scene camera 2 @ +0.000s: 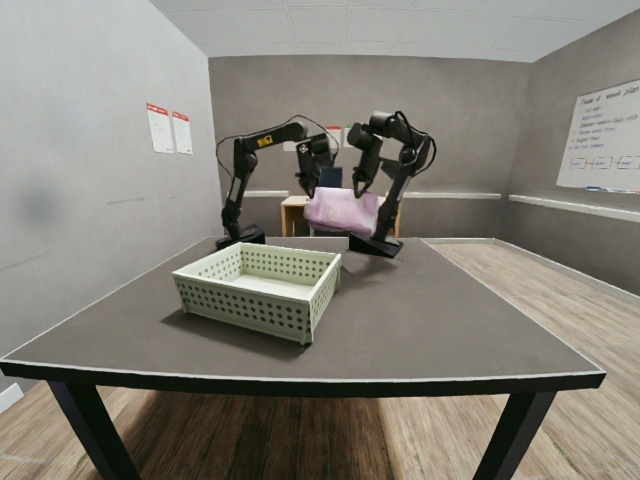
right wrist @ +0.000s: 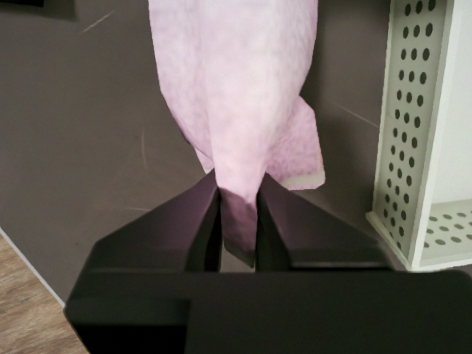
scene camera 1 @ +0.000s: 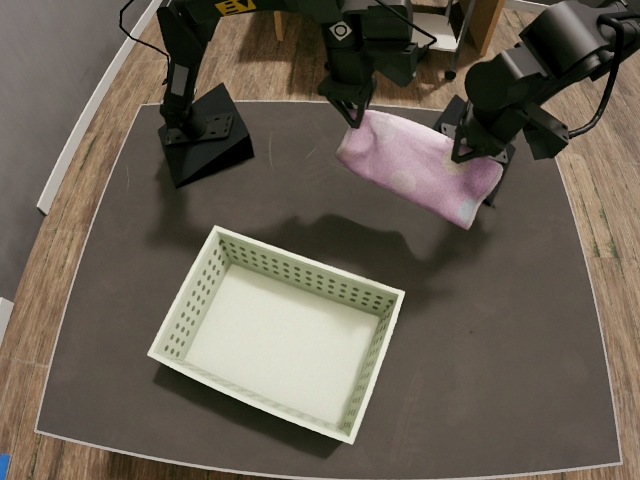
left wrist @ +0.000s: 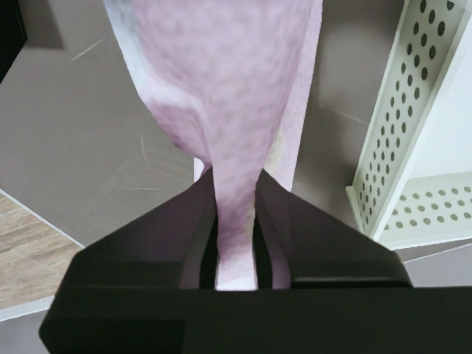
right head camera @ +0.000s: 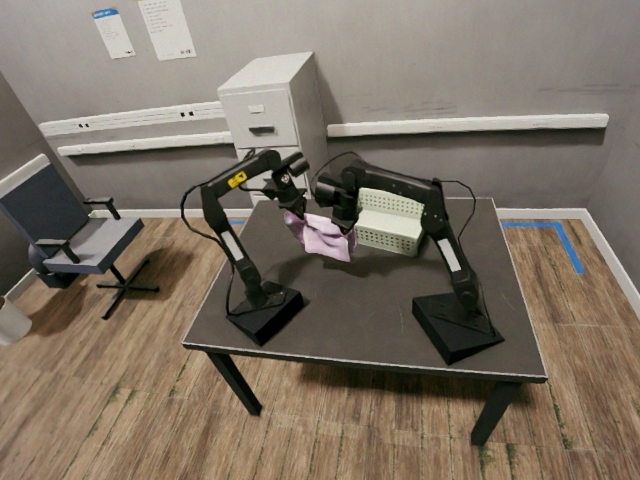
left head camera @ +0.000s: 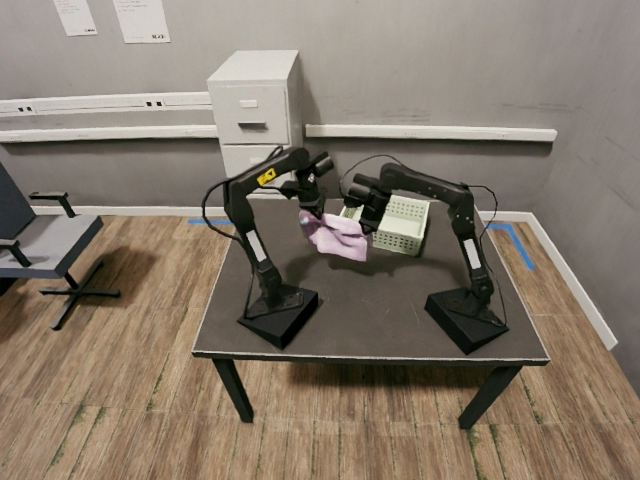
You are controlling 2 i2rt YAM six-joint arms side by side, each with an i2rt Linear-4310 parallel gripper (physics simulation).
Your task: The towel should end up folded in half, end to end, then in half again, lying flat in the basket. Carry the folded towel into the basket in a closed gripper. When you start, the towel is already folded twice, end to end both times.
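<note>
The folded pink towel [left head camera: 338, 240] [right head camera: 326, 240] [scene camera 1: 408, 162] [scene camera 2: 341, 209] [left wrist: 235, 100] [right wrist: 240, 90] hangs in the air above the table, between both grippers. My left gripper [left head camera: 321, 214] [scene camera 1: 457, 157] [scene camera 2: 358, 193] [left wrist: 236, 178] is shut on the towel's top edge near one end. My right gripper [scene camera 1: 356, 122] [scene camera 2: 311, 194] [right wrist: 237, 176] is shut on the same edge near the other end. The towel's lower part hangs down. The pale green basket [left head camera: 397, 241] [right head camera: 387, 238] [scene camera 1: 281, 330] [scene camera 2: 242, 307] stands upright and empty on the table, beside the towel and lower than it.
The dark table [left head camera: 356, 320] [scene camera 1: 491, 372] [scene camera 2: 413, 330] carries both arms' black wedge bases [left head camera: 279, 320] [right head camera: 454, 330]. A grey filing cabinet [left head camera: 253, 108] [right head camera: 263, 113] stands behind the table. An office chair [left head camera: 56, 242] [right head camera: 82, 237] stands at the left in the head views.
</note>
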